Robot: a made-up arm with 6 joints.
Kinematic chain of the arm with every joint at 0, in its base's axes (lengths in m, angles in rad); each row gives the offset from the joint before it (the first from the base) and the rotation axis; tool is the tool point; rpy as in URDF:
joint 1: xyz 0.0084 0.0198 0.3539 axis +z
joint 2: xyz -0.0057 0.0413 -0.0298 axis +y
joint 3: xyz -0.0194 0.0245 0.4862 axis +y
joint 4: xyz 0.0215 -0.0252 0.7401 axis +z
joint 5: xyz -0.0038 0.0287 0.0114 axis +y
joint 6: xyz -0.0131 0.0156 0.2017 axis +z
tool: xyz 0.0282 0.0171 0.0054 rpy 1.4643 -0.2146 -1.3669
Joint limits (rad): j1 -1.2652..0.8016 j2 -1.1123..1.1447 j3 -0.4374..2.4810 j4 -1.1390..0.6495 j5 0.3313..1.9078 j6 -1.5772..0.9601
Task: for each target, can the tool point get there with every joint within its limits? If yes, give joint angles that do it. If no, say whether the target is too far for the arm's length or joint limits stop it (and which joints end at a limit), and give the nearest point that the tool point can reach.
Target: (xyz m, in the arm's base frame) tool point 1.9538 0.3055 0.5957
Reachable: no: too far | nearest point 1.3813 0.2214 0.5757 | short by 0.579 m
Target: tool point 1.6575 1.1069 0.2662
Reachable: no: too far | nearest point 1.1549 0.7756 0.3739 | short by 0.612 m
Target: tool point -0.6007 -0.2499 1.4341
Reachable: yes | joints 0.4509 -0.7595 0.1062 -0.2519 1.2443 -0.9112
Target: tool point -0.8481 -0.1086 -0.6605
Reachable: no: joint limits stop it (at a limit: joint 1, joint 2, joint 3, joint 6) | nearest point -0.1594 0.0485 -0.2296 | short by 0.827 m
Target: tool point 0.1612 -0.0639 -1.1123
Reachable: no: joint limits stop it (at a limit: joint 2, joint 5, joint 6) | nearest point 0.2577 -0.1167 -0.4038 | short by 0.717 m
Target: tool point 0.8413 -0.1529 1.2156
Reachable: yes | joints -0.0990 0.2863 0.5660 -0.9628 1.0989 -0.5306
